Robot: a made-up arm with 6 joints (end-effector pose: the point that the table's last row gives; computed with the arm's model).
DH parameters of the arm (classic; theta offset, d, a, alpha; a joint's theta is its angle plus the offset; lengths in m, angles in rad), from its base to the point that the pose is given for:
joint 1: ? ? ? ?
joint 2: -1.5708 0 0.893 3.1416
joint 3: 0 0 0 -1.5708
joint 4: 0 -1.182 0 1.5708
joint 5: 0 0.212 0 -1.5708
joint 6: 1.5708 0 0 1.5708
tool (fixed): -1.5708 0 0 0
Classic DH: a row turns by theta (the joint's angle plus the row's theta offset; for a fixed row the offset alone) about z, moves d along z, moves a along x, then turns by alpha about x.
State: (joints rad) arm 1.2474 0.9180 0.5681 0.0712 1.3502 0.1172
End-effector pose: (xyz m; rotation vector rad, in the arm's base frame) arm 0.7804 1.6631 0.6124 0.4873 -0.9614 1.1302
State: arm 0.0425 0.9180 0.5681 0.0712 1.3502 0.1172
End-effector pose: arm 1.8323 -0.1337 0.6124 -0.1349 -1.0056 0.0359
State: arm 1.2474 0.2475 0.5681 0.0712 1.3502 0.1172
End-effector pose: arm 0.6250 1.1993 1.7136 0.8867 -1.5160 0.8704
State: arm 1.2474 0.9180 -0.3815 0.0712 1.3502 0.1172
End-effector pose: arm 0.5312 0.9195 -0.1313 -0.0830 -0.1322 1.3111
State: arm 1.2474 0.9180 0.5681 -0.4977 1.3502 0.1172
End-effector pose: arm 0.7439 1.6333 0.5032 0.7577 -0.6432 0.7012
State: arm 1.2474 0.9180 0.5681 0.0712 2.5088 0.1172
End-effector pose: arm 0.7804 1.6631 0.6124 1.2406 -1.8661 0.6639
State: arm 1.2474 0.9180 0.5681 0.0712 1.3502 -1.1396
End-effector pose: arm 0.7804 1.6631 0.6124 1.4747 -0.1266 1.6520
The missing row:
joint 1: 0 0.461 0 -1.5708
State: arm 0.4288 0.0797 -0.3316 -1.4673 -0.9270 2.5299
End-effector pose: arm 0.9824 0.4251 0.6853 -0.7825 -0.2260 1.4608
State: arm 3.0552 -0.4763 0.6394 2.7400 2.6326 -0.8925
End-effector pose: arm -0.0524 -0.1913 2.3527 0.3322 1.4862 -0.6353
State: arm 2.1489 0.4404 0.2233 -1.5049 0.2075 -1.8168
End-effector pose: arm -0.8022 1.2550 0.8076 1.7361 2.4904 -0.3423
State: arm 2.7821 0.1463 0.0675 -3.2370 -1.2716 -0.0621
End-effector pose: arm -1.3006 0.2633 1.2716 -0.3757 -1.9046 -0.0908
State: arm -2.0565 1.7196 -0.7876 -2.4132 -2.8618 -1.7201
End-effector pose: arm 0.2111 0.0610 -0.2583 -0.9270 0.4616 -1.8795
